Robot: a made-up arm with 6 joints.
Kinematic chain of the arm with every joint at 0, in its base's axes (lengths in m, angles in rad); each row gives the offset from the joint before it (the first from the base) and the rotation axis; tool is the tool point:
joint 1: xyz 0 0 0.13 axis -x
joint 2: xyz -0.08 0.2 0 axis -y
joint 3: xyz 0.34 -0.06 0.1 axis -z
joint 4: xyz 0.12 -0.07 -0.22 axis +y
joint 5: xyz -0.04 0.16 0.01 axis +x
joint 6: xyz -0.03 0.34 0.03 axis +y
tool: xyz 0.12 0.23 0
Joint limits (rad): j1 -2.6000..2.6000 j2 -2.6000..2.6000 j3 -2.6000..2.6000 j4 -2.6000..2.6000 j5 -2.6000..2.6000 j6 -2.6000..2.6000
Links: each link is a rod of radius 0.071 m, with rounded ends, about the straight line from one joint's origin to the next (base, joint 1, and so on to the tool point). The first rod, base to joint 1, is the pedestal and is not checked.
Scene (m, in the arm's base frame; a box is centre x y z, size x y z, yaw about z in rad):
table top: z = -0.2
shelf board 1: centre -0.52 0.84 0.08 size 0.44 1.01 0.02 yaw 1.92
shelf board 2: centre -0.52 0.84 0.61 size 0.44 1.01 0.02 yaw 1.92
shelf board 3: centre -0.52 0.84 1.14 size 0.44 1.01 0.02 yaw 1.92
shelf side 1: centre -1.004 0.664 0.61 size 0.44 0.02 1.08 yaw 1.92
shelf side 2: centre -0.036 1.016 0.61 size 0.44 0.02 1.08 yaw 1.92
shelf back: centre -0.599 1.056 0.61 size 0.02 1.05 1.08 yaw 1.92
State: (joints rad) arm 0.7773 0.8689 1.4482 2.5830 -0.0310 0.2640
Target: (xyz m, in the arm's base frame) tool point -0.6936 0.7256 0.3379
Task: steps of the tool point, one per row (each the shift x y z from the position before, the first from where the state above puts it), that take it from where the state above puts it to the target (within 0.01 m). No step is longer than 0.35 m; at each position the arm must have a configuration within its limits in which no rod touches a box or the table.
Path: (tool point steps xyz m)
1: -0.2665 0.1014 0.1555
2: -0.2987 -0.0013 0.0947
3: -0.2810 -0.0755 0.0039
4: -0.2191 -0.1083 -0.0892
5: -0.1273 -0.1030 -0.1570
6: -0.0250 -0.0751 -0.1820
7: -0.0710 0.0957 0.0364
8: -0.0500 0.1037 0.0147
9: -0.0266 0.1064 -0.0110
10: -0.0011 0.1025 -0.0400

